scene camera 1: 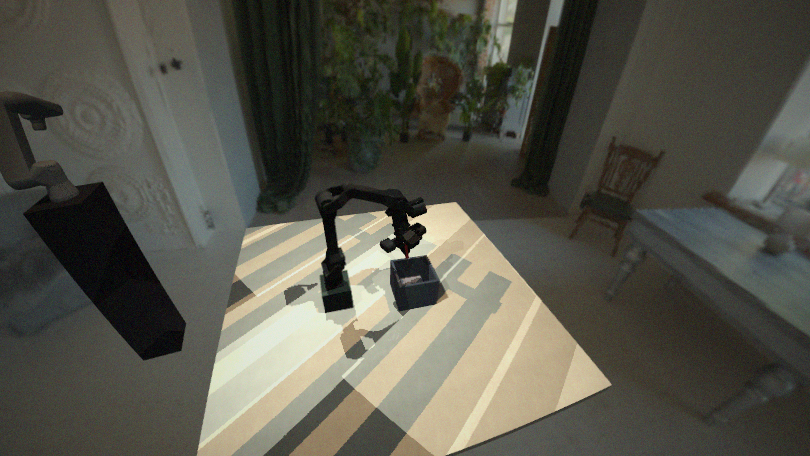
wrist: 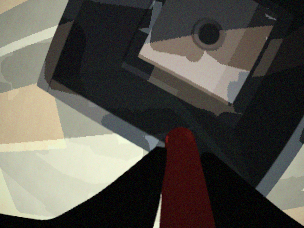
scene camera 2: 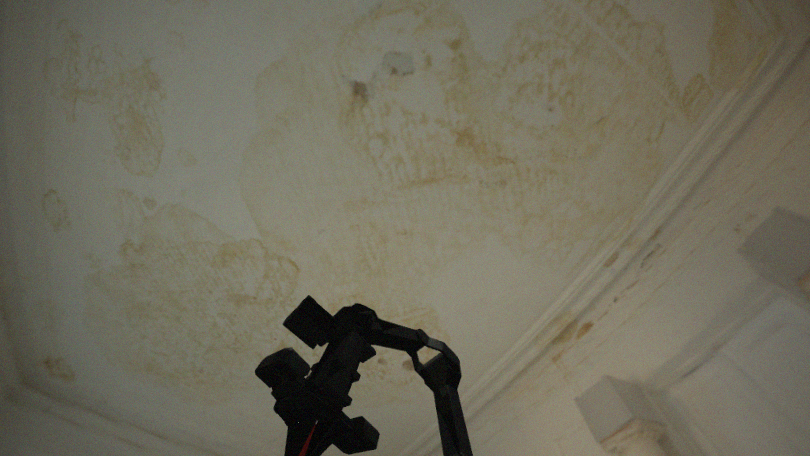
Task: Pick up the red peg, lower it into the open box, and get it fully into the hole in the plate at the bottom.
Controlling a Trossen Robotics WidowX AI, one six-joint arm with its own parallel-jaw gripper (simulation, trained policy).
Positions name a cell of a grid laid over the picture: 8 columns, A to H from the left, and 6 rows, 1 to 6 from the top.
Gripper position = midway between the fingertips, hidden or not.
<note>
I see my gripper (scene camera 1: E4) and a dark box (scene camera 1: E4).
The dark box also shows in the wrist view (wrist: C2). My gripper also shows in the wrist view (wrist: E5). Scene camera 2 misses the dark box: it is out of frame.
</note>
